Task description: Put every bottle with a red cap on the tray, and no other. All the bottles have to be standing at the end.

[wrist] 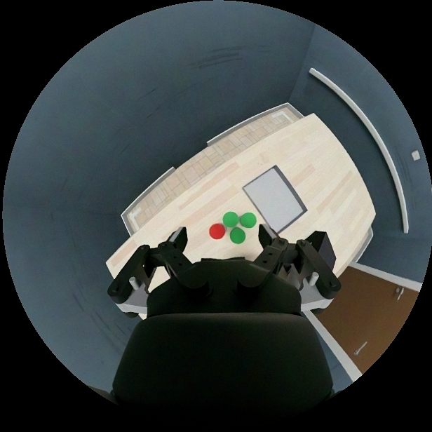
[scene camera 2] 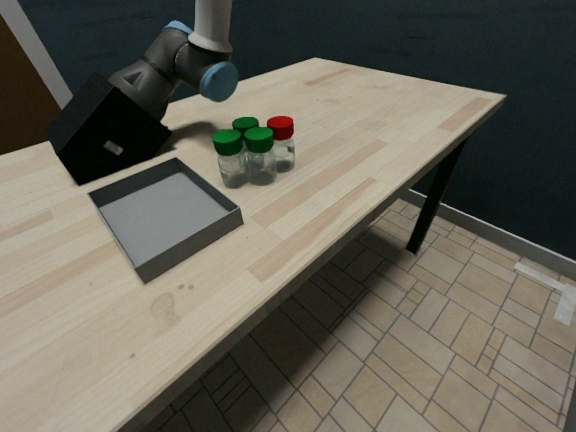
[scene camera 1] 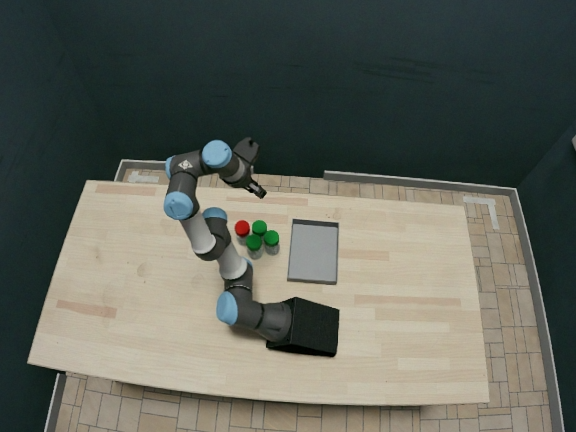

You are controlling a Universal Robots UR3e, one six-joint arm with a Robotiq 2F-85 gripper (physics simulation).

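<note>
A clear bottle with a red cap [scene camera 1: 242, 228] [scene camera 2: 280, 128] [wrist: 217, 231] stands upright on the table, off the tray. Three green-capped bottles stand close beside it: one on the wall side [scene camera 1: 259, 228] [scene camera 2: 259, 140] [wrist: 230, 219], one nearest the tray [scene camera 1: 271, 238] [scene camera 2: 227, 142] [wrist: 248, 220], and one nearest the robot base [scene camera 1: 254, 242] [scene camera 2: 245, 125] [wrist: 237, 235]. The grey tray [scene camera 1: 313, 252] [scene camera 2: 160, 215] [wrist: 275, 195] holds no bottle. My gripper [scene camera 1: 257, 190] [wrist: 222, 232] is open and empty, high above the table on the wall side of the bottles. It does not show in scene camera 2.
The black robot base [scene camera 1: 315, 327] [scene camera 2: 107, 132] stands beyond the tray, away from the wall. In scene camera 1 the arm's links [scene camera 1: 201, 237] pass left of the bottles. The tray's raised rim [scene camera 2: 190, 245] faces the bottles and the table edge.
</note>
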